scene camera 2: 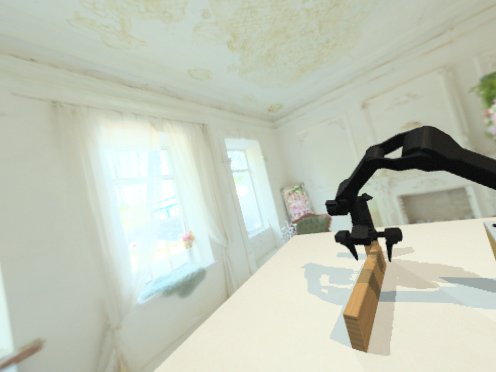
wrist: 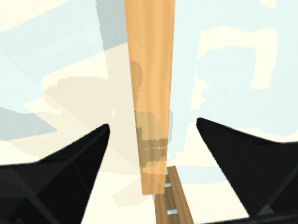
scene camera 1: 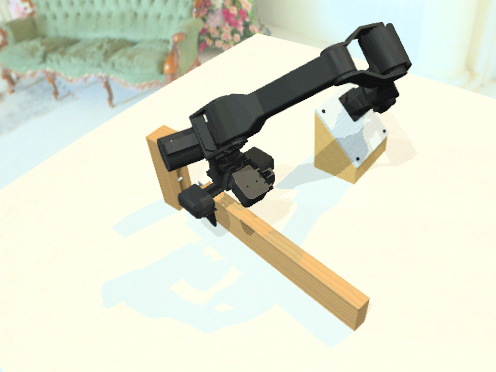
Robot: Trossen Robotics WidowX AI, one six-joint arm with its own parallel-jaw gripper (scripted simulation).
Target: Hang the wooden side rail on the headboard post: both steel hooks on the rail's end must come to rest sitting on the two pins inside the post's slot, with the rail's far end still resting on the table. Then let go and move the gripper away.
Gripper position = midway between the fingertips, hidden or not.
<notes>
The gripper (scene camera 1: 232,212) is open, with nothing in its grasp. Also in view: a wooden side rail (scene camera 1: 348,304) and a headboard post (scene camera 1: 171,183).
The wooden side rail shows as well in scene camera 2 (scene camera 2: 359,313). The gripper is seen too in scene camera 2 (scene camera 2: 373,261) and in the wrist view (wrist: 153,124).
</notes>
